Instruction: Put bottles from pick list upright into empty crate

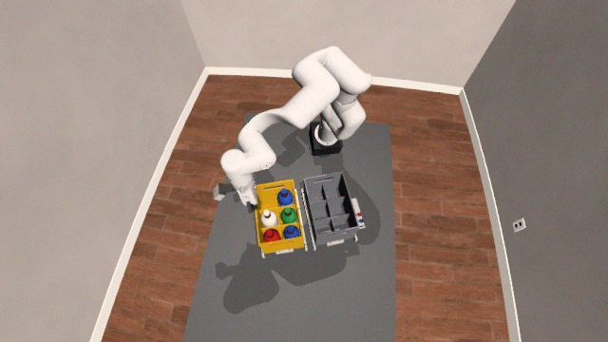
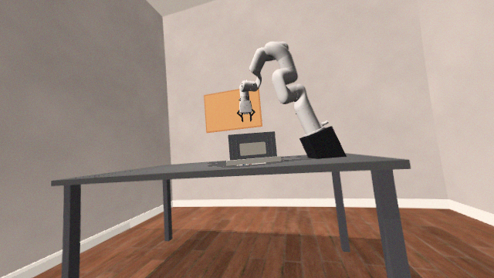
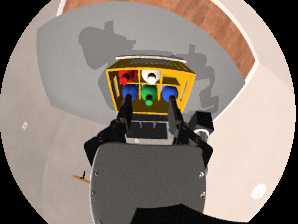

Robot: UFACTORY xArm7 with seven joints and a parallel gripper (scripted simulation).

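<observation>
My hand is 240 mm above the green bottle, 120 mm to the right of it and 20 mm past it. Also, from my hand: yellow crate: 250 mm below, 70 mm to the left, 10 mm behind; white bottle: 240 mm below, 30 mm to the left, 10 mm behind; red-label bottle: 240 mm below, 80 mm ahead, 40 mm to the left.
</observation>
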